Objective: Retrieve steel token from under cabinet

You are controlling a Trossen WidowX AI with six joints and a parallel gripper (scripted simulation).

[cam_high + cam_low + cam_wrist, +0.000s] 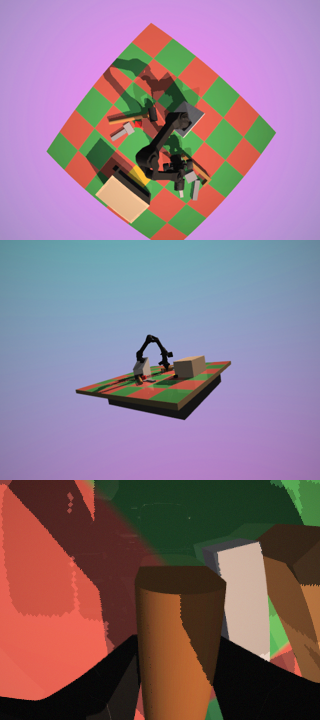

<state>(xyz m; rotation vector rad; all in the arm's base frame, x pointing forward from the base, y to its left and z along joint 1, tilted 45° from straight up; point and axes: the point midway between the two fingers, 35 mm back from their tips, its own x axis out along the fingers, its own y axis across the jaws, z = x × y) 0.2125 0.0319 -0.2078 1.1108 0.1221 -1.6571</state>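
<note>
The pale bar is 3 cm behind my gripper tip and 1 cm to the left of it. Also, from my gripper tip: grey block (14 cm to the left, 1 cm above); grey bar (25 cm to the left, 5 cm ahead); red cube (37 cm to the right, 1 cm behind, 1 cm above).
</note>
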